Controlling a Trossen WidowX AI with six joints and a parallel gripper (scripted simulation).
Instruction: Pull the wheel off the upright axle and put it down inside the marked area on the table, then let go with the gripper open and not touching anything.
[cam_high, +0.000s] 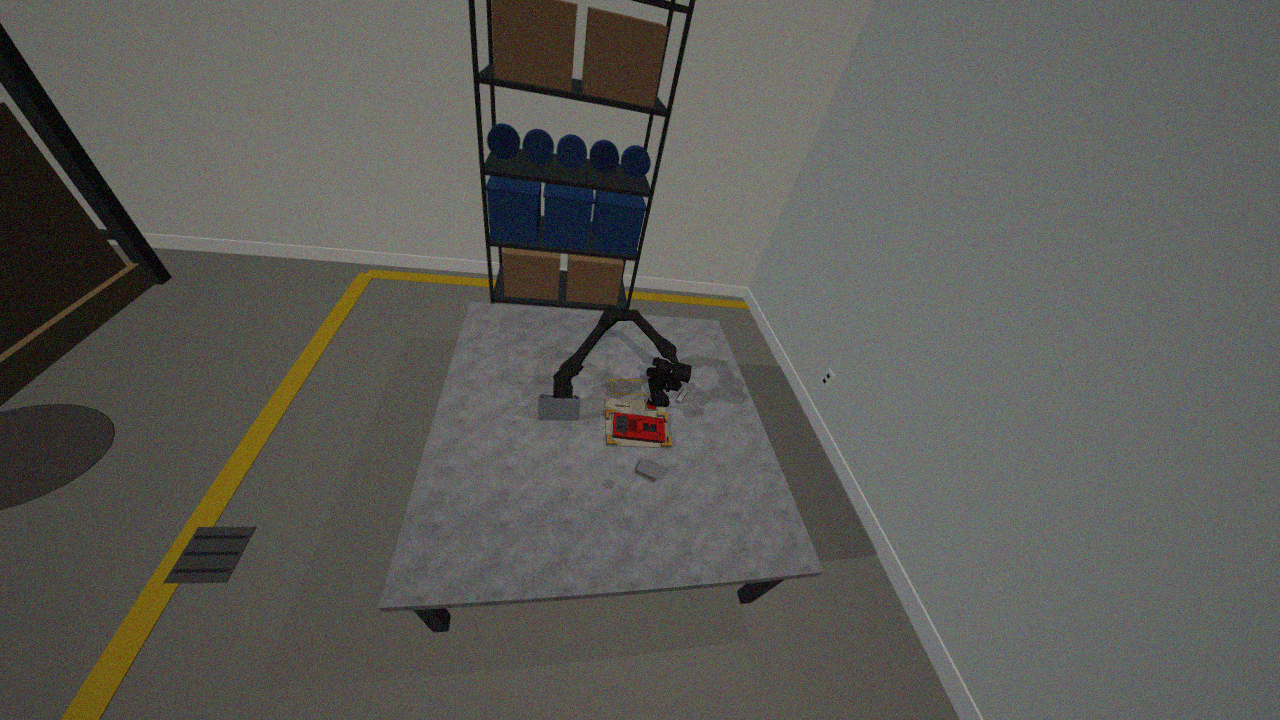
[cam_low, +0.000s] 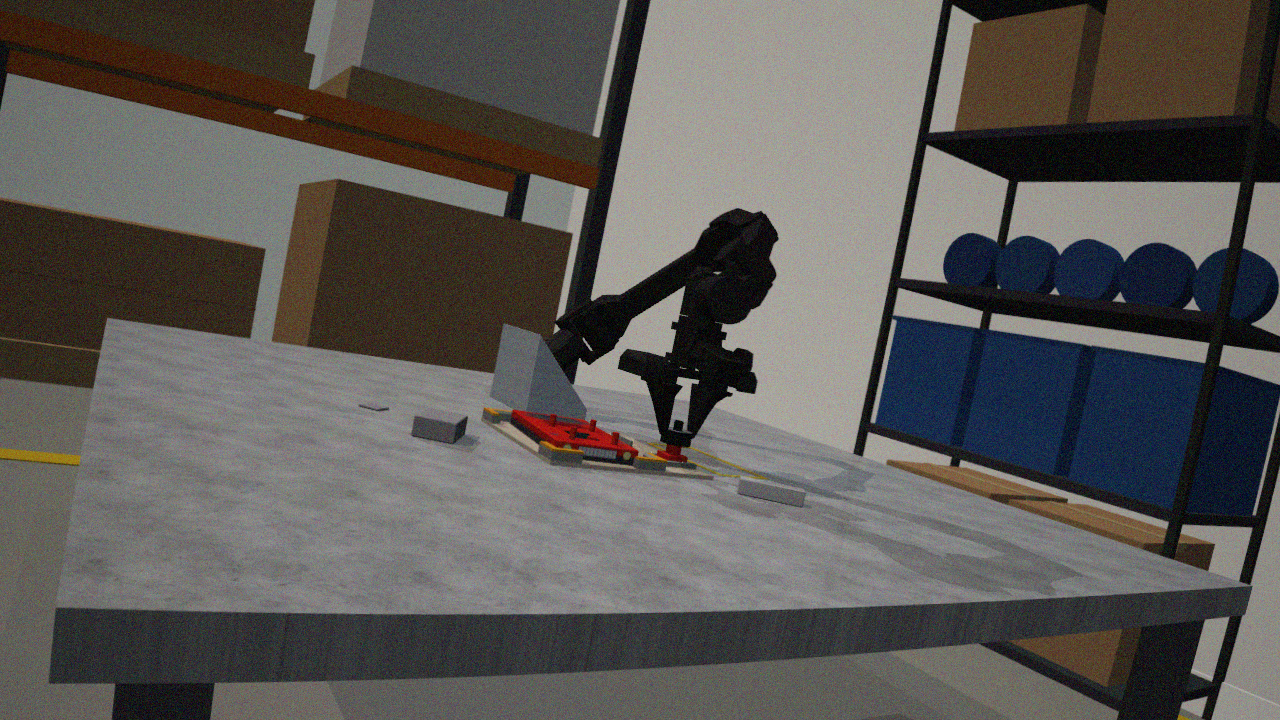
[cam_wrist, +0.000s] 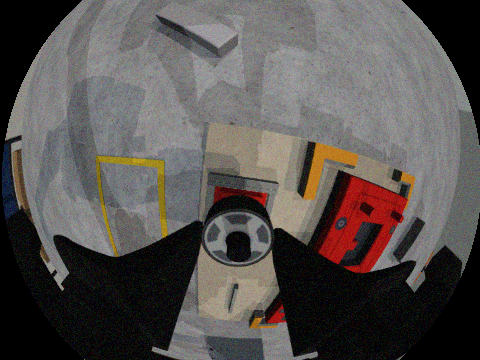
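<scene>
Now: the black upright axle 1 cm below my gripper tip. Also, from my gripper tip: black wheel right at my gripper tip.
</scene>
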